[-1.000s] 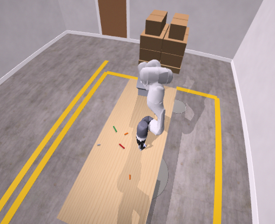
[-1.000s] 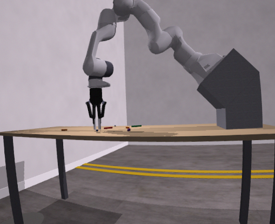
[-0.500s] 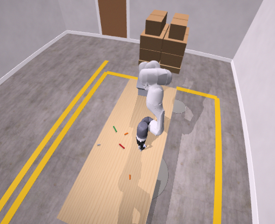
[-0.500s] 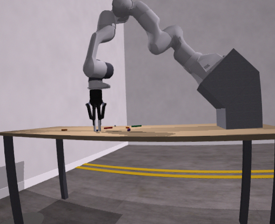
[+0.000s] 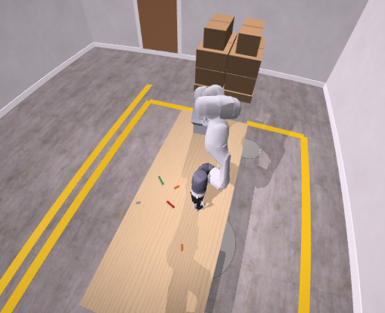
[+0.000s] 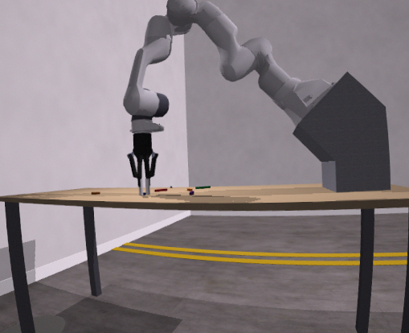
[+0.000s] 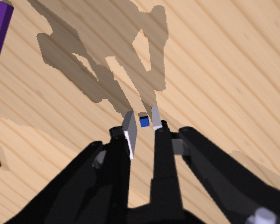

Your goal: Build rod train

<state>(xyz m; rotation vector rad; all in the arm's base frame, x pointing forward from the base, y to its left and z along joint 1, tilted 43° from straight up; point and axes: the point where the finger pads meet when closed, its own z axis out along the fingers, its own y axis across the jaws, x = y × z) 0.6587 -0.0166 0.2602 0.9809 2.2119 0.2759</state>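
Now: the small blue rod 30 mm below my hand. From my hand the other things lie so: purple rod (200 mm behind, 10 mm to the left, 30 mm below); red rod (20 mm behind, 180 mm to the right, 30 mm below); green rod (210 mm behind, 280 mm to the right, 30 mm below).
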